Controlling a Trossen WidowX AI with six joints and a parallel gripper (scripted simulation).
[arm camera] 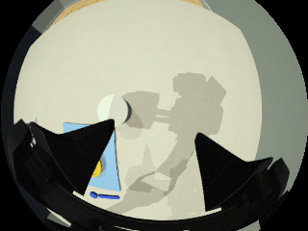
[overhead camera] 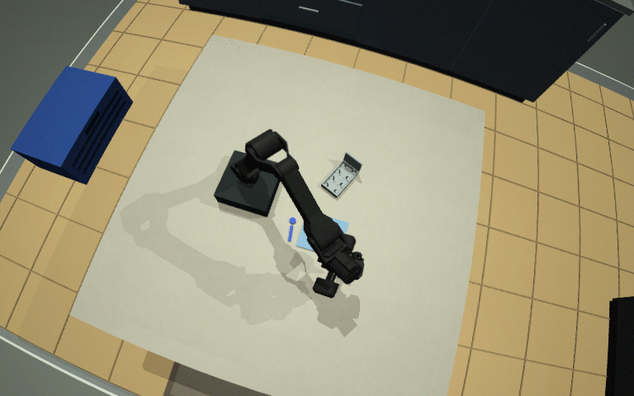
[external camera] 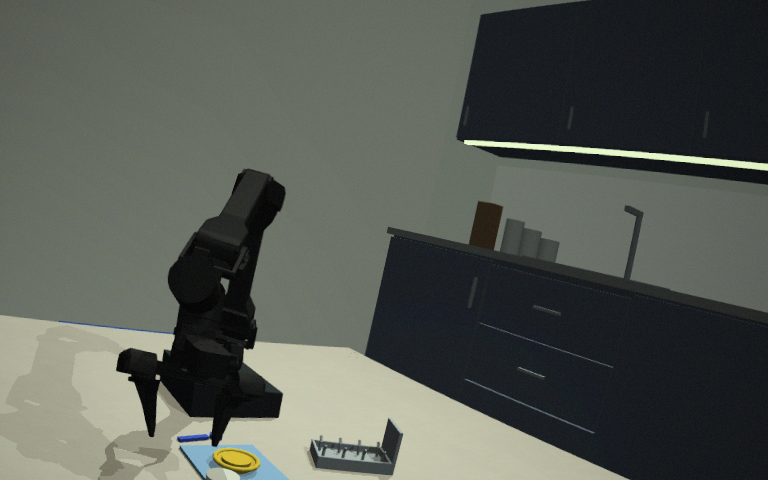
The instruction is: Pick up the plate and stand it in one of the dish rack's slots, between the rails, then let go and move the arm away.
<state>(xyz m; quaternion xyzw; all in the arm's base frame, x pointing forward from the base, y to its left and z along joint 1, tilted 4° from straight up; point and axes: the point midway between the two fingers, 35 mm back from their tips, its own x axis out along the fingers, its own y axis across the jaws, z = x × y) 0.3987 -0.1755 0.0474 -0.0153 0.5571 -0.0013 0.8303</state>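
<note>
My gripper tip is now 100 mm past the yellow plate, 110 mm to the right of it and 70 mm above it. Round my gripper tip: light blue mat (100 mm behind, 120 mm to the left, 90 mm below); then white cup (10 mm ahead, 60 mm to the left, 70 mm below); then blue spoon (210 mm behind, 90 mm to the left, 90 mm below).
</note>
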